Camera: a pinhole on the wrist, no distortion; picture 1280 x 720 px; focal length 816.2 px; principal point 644.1 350.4 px. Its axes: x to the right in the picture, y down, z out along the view. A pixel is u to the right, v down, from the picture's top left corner.
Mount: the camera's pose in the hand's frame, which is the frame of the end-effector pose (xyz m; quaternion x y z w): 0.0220 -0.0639 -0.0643 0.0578 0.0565 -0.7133 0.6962
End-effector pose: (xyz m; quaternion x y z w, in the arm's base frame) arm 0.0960 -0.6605 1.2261 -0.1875 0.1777 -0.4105 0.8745
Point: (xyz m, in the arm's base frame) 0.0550 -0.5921 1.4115
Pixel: outside the picture
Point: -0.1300 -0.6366 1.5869
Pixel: outside the picture
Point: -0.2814 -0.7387 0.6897
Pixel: behind the camera
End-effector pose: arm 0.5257 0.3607 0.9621 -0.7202 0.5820 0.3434 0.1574
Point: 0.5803 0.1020 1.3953
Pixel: behind the camera
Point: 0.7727 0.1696 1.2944
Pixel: behind the camera
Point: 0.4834 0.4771 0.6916
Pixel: 443.9 525.9
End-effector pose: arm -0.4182 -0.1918 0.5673 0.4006 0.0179 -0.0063 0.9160
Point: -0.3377 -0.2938 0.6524
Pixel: 243.1 584.0
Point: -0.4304 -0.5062 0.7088
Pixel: 609.7 268.7
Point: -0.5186 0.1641 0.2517
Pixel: behind the camera
